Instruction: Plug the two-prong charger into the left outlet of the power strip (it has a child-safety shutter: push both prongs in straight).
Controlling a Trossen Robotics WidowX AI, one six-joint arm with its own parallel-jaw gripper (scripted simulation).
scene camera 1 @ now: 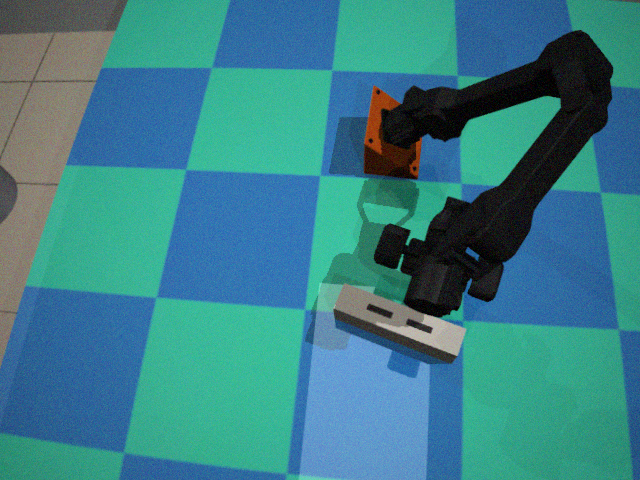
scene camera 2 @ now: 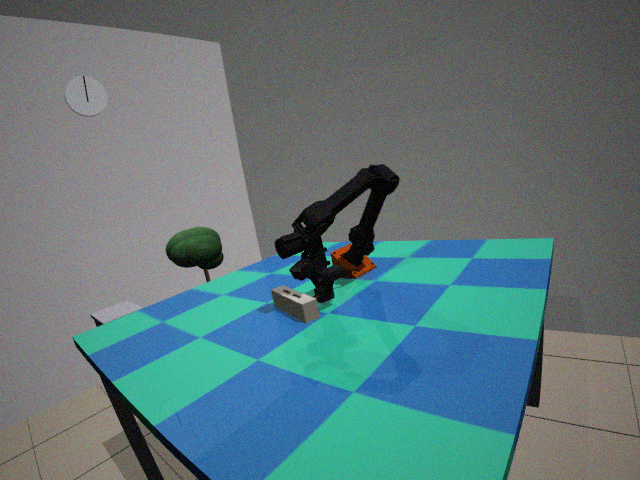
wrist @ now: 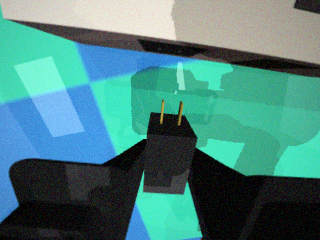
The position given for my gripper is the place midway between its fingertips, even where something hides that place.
Note:
My gripper [scene camera 1: 431, 278] holds a black two-prong charger [wrist: 170, 143].
My gripper is seen too in scene camera 2 [scene camera 2: 325, 296] and in the wrist view [wrist: 165, 145].

